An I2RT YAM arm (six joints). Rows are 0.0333 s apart.
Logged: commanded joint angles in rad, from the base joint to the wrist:
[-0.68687, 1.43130, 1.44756, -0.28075, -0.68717, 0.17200]
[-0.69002, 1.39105, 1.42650, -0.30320, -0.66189, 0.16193]
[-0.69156, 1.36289, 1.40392, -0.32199, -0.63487, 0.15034]
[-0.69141, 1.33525, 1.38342, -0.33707, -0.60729, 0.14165]
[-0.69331, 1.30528, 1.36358, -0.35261, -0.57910, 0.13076]
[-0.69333, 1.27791, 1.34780, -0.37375, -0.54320, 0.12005]
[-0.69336, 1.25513, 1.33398, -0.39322, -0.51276, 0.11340]
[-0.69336, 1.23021, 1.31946, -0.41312, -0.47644, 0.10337]
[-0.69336, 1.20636, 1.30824, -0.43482, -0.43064, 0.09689]
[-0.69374, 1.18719, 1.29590, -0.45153, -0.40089, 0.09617]
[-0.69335, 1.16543, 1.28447, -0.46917, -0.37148, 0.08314]
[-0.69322, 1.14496, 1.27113, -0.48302, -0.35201, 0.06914]
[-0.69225, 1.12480, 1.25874, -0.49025, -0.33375, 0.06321]
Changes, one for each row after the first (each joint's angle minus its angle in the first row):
[-0.00315, -0.04025, -0.02106, -0.02245, 0.02528, -0.01007]
[-0.00469, -0.06841, -0.04364, -0.04124, 0.05230, -0.02166]
[-0.00454, -0.09605, -0.06414, -0.05632, 0.07988, -0.03035]
[-0.00644, -0.12602, -0.08398, -0.07186, 0.10807, -0.04124]
[-0.00646, -0.15339, -0.09976, -0.09300, 0.14397, -0.05195]
[-0.00649, -0.17617, -0.11358, -0.11247, 0.17441, -0.05860]
[-0.00649, -0.20109, -0.12810, -0.13237, 0.21073, -0.06863]
[-0.00649, -0.22494, -0.13932, -0.15407, 0.25653, -0.07511]
[-0.00687, -0.24411, -0.15166, -0.17078, 0.28628, -0.07583]
[-0.00648, -0.26587, -0.16309, -0.18842, 0.31569, -0.08886]
[-0.00635, -0.28634, -0.17643, -0.20227, 0.33516, -0.10286]
[-0.00538, -0.30650, -0.18882, -0.20950, 0.35342, -0.10879]

